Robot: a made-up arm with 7 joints.
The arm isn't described. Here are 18 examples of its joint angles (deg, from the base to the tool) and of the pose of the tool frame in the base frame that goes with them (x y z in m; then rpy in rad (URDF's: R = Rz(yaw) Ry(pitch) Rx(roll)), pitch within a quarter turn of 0, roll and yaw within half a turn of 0).
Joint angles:
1: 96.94 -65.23 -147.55 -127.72 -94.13 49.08 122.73
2: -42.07 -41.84 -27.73 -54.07 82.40 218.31 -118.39
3: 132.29 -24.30 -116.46 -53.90 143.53 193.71 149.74
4: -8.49 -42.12 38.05 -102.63 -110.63 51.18 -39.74
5: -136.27 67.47 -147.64 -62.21 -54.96 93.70 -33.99
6: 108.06 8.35 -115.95 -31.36 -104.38 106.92 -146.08
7: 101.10 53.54 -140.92 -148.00 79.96 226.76 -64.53
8: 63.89 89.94 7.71 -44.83 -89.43 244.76 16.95
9: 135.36 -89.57 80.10 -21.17 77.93 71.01 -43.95
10: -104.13 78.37 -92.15 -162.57 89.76 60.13 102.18
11: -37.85 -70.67 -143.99 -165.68 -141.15 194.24 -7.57
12: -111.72 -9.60 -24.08 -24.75 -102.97 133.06 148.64
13: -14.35 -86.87 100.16 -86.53 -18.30 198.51 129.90
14: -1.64 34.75 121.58 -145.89 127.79 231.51 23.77
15: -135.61 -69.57 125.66 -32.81 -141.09 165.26 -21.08
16: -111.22 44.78 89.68 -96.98 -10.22 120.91 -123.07
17: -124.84 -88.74 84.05 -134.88 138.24 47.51 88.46
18: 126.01 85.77 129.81 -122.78 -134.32 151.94 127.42
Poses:
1: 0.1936 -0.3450 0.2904 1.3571 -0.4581 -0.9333
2: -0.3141 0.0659 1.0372 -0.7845 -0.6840 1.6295
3: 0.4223 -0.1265 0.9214 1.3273 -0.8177 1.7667
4: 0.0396 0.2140 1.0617 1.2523 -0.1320 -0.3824
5: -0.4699 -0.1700 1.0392 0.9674 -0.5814 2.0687
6: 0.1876 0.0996 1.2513 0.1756 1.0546 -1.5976
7: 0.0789 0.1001 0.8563 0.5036 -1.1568 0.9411
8: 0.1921 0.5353 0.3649 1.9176 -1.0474 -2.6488
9: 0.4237 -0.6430 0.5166 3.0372 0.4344 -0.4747
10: -0.2493 -0.0249 0.4912 2.4335 -0.0468 -0.1159
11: -0.2057 0.0111 0.5119 2.6652 -1.2476 -0.3262
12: -0.0356 -0.0563 1.2609 -0.7508 0.4712 1.2693
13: -0.4731 0.4206 0.4638 -2.0425 -1.0094 0.5507
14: 0.0989 0.1899 0.7572 -2.9396 0.2052 -0.8351
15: 0.5887 0.3451 0.5562 -1.1228 0.9627 -0.8275
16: 0.2907 -0.4571 0.8478 2.4677 -0.2934 1.7647
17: 0.4564 -0.0323 0.5164 2.5264 0.9445 -2.8516
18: -0.2967 0.0380 0.7939 -1.2247 -0.3828 2.3050
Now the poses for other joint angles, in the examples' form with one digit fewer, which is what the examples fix.
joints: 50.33 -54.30 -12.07 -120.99 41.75 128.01 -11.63
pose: 0.089 -0.093 1.024 -1.916 -0.898 0.079
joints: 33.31 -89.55 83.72 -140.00 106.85 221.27 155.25
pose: -0.344 0.039 0.613 0.099 0.847 1.074
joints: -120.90 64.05 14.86 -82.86 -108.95 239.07 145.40
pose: -0.170 -0.499 0.511 -1.974 0.257 -2.162
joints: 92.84 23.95 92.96 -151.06 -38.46 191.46 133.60
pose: -0.308 0.015 0.771 -2.462 0.576 1.678
